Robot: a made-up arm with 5 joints. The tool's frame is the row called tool. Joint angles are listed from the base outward. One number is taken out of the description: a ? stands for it. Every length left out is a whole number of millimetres.
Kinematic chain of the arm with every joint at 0, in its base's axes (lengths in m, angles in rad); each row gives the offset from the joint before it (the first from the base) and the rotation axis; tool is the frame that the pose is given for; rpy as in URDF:
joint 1: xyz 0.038 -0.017 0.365 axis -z
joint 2: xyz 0.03 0.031 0 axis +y
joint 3: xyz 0.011 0 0.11 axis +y
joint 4: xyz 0.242 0 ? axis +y
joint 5: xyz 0.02 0 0.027 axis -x
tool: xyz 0 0.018 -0.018 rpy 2.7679 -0.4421 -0.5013
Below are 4 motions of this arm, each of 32 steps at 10 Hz.
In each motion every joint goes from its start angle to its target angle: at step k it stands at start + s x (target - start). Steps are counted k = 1, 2, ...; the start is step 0. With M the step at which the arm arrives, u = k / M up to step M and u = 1 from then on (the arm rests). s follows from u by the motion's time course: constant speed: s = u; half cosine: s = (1 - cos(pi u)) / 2; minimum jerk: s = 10 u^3 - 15 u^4 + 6 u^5.
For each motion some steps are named. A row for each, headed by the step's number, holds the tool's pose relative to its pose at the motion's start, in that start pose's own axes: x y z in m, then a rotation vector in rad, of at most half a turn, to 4 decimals.
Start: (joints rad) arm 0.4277 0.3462 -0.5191 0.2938 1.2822
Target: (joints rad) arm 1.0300 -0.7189 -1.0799 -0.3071 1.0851
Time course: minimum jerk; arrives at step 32
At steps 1, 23, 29, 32:
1: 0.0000 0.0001 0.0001 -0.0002 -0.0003 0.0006
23: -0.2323 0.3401 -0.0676 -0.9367 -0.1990 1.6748
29: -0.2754 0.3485 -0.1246 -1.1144 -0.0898 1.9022
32: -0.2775 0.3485 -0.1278 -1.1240 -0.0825 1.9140

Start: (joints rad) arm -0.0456 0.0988 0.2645 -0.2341 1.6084
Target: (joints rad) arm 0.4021 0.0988 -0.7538 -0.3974 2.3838
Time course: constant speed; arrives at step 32
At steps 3, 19, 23, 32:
3: 0.0045 0.0147 0.0264 -0.1227 -0.0318 0.0527
19: -0.0151 0.1213 0.1427 -0.8486 -0.2394 0.1984
23: -0.0292 0.1532 0.1607 -1.0416 -0.3006 0.2002
32: -0.0684 0.2268 0.1794 -1.4805 -0.4526 0.1572

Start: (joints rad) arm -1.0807 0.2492 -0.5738 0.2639 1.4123
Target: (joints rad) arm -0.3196 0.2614 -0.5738 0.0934 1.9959
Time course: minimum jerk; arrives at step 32
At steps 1, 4, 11, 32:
1: 0.0000 0.0000 0.0001 -0.0003 -0.0001 -0.0001
4: -0.0012 -0.0008 0.0037 -0.0150 -0.0042 -0.0040
11: -0.0198 -0.0086 0.0505 -0.2094 -0.0563 -0.0675
32: -0.1327 0.0130 0.1928 -0.8845 -0.2107 -0.4730

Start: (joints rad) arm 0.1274 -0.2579 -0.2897 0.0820 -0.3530
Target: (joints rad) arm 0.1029 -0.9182 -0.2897 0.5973 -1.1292
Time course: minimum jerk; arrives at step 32
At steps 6, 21, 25, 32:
6: -0.0023 0.0033 -0.0105 0.0347 -0.0167 0.0068
21: -0.0635 0.0742 -0.1464 0.5537 -0.2696 0.0776
25: -0.0818 0.0935 -0.1684 0.6628 -0.3244 0.0850
32: -0.0913 0.1033 -0.1780 0.7152 -0.3511 0.0876

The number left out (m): 0.038
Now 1 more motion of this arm.
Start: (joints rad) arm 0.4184 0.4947 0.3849 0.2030 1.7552
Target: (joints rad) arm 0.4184 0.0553 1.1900 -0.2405 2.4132
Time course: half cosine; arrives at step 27
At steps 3, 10, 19, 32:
3: -0.0014 -0.0018 -0.0017 -0.0169 0.0105 -0.0017
10: -0.0150 -0.0175 -0.0179 -0.1700 0.1038 -0.0189
19: -0.0434 -0.0454 -0.0522 -0.4524 0.2681 -0.0575
32: -0.0561 -0.0564 -0.0677 -0.5677 0.3327 -0.0762

